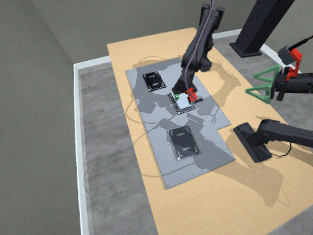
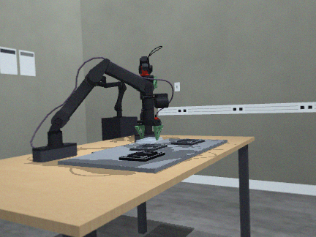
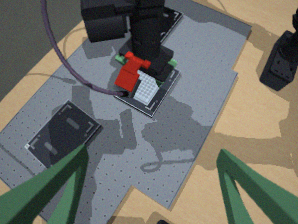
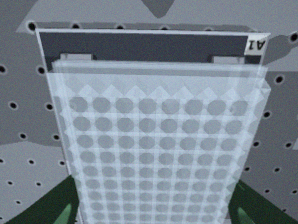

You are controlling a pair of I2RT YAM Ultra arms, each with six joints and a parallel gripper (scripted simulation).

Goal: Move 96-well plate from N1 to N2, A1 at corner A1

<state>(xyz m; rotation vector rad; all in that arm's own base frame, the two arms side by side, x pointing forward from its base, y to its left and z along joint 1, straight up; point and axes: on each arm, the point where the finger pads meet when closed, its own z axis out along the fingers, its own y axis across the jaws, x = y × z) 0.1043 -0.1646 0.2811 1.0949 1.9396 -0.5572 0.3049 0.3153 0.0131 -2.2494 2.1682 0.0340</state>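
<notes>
The 96-well plate is 16 cm ahead of my left hand, 18 cm to the right of it and 27 cm below it. Round my left hand: black nest (29 cm ahead, 40 cm to the right, 30 cm below).
</notes>
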